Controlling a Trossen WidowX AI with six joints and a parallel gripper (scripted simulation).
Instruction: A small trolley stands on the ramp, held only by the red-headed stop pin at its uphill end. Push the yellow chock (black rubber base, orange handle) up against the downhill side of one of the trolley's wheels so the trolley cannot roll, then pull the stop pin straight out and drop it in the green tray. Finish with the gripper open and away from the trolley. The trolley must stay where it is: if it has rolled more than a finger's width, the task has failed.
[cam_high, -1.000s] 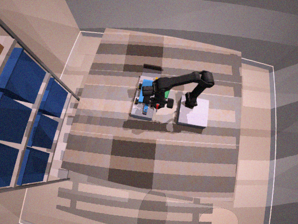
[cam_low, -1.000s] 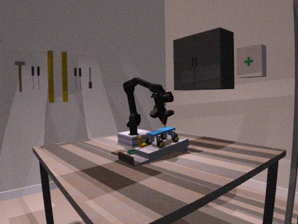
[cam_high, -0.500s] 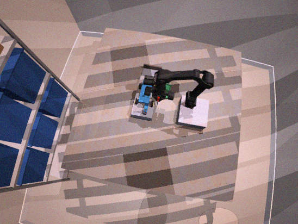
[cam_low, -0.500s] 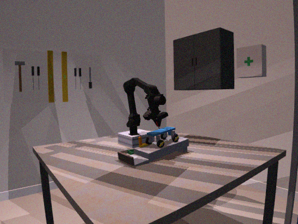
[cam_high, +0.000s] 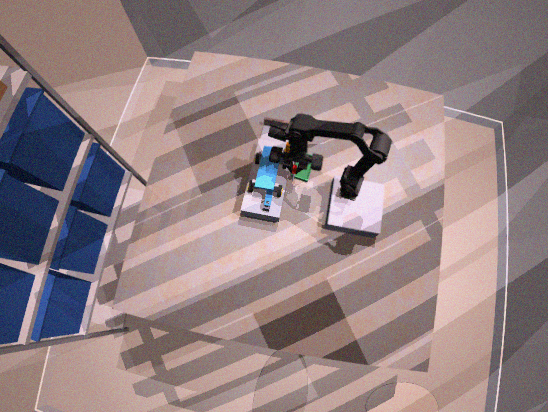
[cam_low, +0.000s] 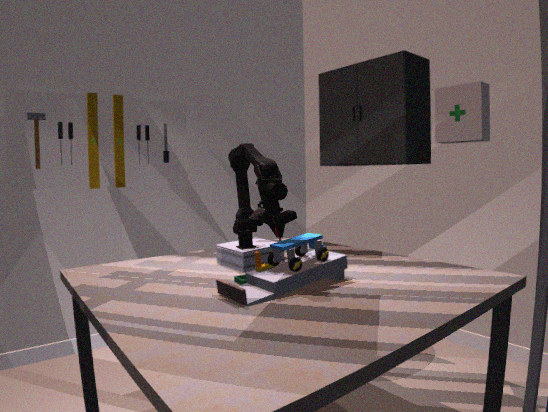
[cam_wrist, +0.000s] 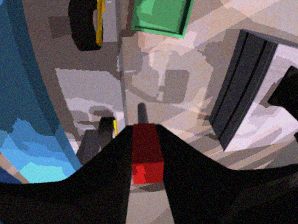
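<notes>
Right now the green tray is 160 mm below my gripper tip, 100 mm to the right of it and 20 mm behind it. Round my gripper tip: red-headed stop pin (right at my gripper tip); then blue trolley (100 mm ahead, 40 mm below, 20 mm to the left); then yellow chock (100 mm to the right, 70 mm below, 60 mm ahead).
</notes>
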